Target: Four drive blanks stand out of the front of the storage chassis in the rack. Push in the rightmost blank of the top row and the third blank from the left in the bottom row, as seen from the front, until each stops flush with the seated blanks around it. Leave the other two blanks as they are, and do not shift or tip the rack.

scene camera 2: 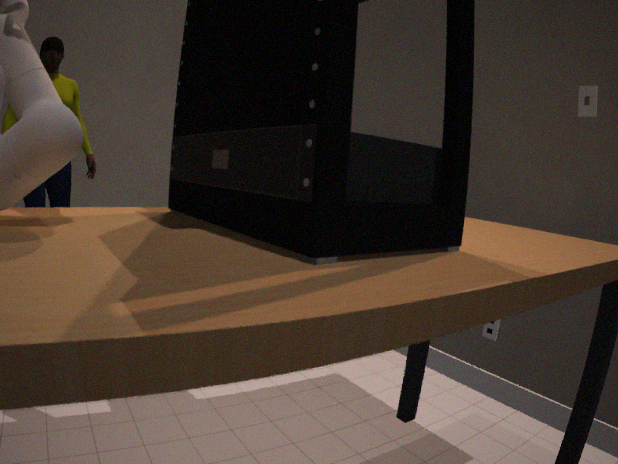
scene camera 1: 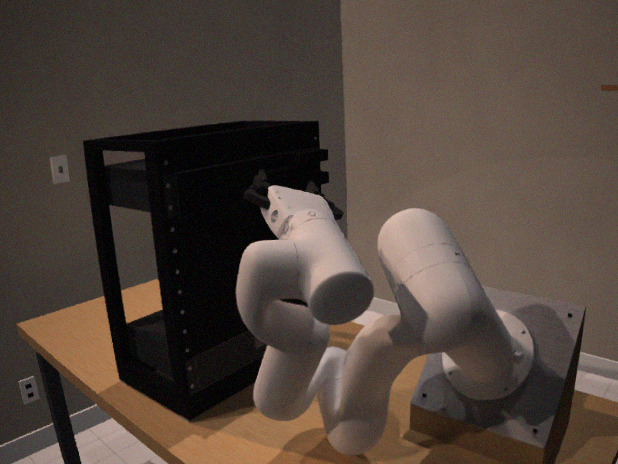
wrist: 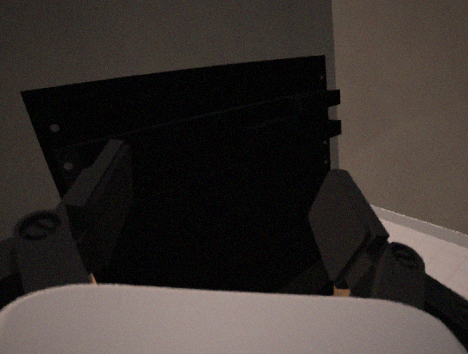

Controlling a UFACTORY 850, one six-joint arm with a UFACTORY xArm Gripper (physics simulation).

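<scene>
The black rack [scene camera 1: 170, 280] [scene camera 2: 330, 220] [wrist: 175, 95] stands upright on the table. The storage chassis [scene camera 1: 215, 200] [wrist: 215, 190] is a nearly black front in its upper part; its rows and most blanks are too dark to tell apart. Two dark blocks stick out at the rack's right edge, an upper block [scene camera 1: 324, 154] [wrist: 334, 97] and a lower block [scene camera 1: 324, 177] [wrist: 335, 127]; I cannot tell which blanks they are. My gripper [scene camera 1: 286, 181] [wrist: 229, 181] is open and empty, in front of the chassis. Contact with it cannot be told. The gripper does not show in scene camera 2.
The wooden table [scene camera 1: 65, 340] [scene camera 2: 250, 320] carries the rack and the grey robot base [scene camera 1: 550, 345]. The white arm [scene camera 1: 280, 280] [scene camera 2: 40, 130] bends between base and rack. A lower unit [scene camera 1: 225, 362] [scene camera 2: 265, 165] sits in the rack's bottom. A person [scene camera 2: 67, 90] stands beyond the table.
</scene>
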